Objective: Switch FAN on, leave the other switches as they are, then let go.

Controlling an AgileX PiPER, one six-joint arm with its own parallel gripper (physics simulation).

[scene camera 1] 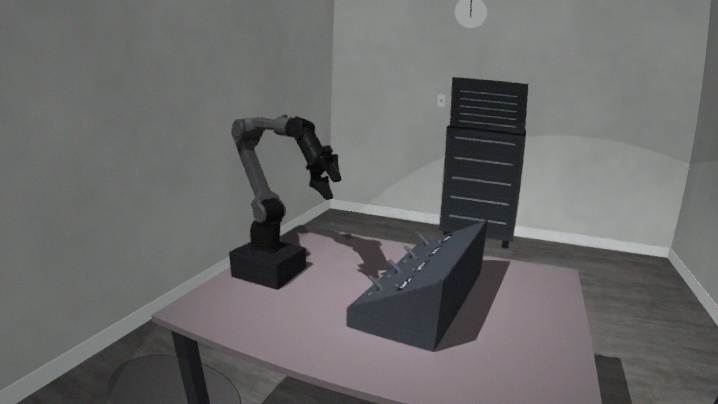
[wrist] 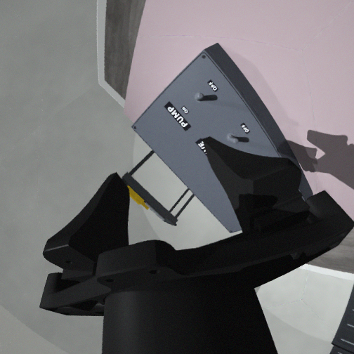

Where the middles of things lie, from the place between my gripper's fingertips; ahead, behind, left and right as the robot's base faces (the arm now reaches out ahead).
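Measured from my hand, the grey sloped switch panel (scene camera 1: 416, 305) is 11 cm to the left of it, 26 cm ahead of it and 25 cm below it.
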